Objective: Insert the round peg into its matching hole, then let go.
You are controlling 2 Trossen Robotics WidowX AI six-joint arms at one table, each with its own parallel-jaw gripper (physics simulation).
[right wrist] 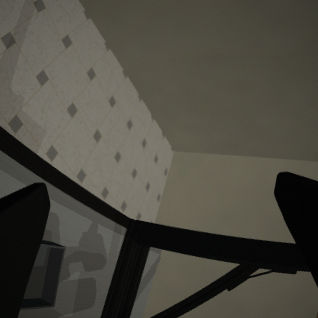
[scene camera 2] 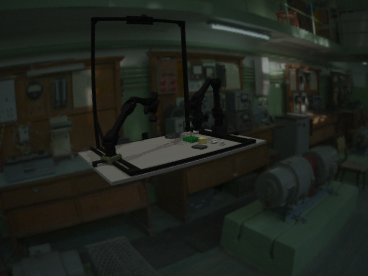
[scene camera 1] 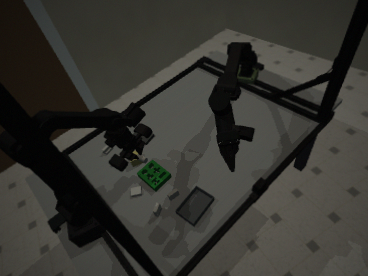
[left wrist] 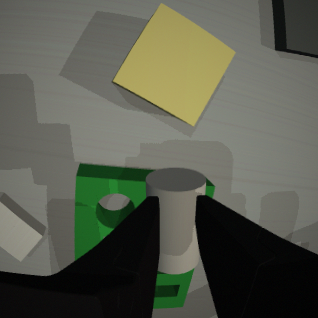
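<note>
My left gripper [scene camera 1: 137, 158] [left wrist: 176, 206] is shut on the round grey peg [left wrist: 175, 208] [scene camera 1: 143, 159] and holds it upright. In the left wrist view the peg hangs above the far edge of the green hole board [left wrist: 91, 192] [scene camera 1: 154, 175] [scene camera 2: 190, 139]. The board's round hole [left wrist: 115, 205] lies just left of the peg. My right gripper [scene camera 1: 232, 166] [right wrist: 164, 190] [scene camera 2: 153, 118] is open and empty, high above the middle of the table.
A yellow block [left wrist: 175, 63] [scene camera 2: 202, 140] lies just beyond the board. Several pale pegs [scene camera 1: 136, 191] [scene camera 1: 173, 194] [scene camera 1: 156, 208] [left wrist: 16, 235] lie around it. A dark tray [scene camera 1: 195, 205] [left wrist: 300, 25] sits near the front, and a black frame [scene camera 1: 169, 79] borders the table.
</note>
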